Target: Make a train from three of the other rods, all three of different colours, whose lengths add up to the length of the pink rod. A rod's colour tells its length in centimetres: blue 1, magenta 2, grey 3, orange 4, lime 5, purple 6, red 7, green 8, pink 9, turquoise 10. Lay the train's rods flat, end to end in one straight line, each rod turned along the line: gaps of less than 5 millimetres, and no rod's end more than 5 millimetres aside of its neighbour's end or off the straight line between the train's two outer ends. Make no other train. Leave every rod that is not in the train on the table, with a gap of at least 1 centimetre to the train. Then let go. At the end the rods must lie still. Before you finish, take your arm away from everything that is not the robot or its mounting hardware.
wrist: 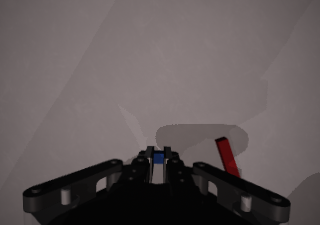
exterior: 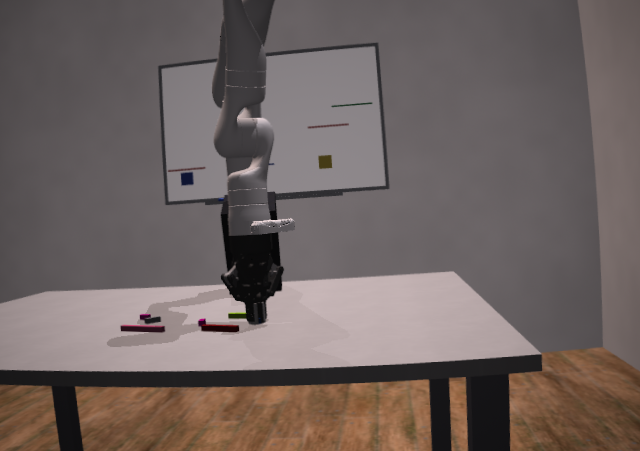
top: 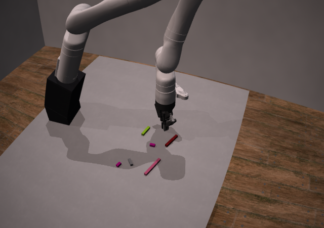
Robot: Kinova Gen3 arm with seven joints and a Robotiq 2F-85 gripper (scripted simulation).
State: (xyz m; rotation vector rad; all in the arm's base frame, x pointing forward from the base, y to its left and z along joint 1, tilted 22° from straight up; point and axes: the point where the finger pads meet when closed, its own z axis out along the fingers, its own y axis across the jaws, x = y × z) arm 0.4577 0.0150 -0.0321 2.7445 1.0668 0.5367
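Now: the blue rod 1 cm below my hand. The rest, counted from my hand: lime rod: 7 cm behind, 3 cm to the right, 2 cm below; then pink rod: 21 cm to the right, 2 cm below; then red rod: 6 cm to the right, 4 cm ahead, 2 cm below.
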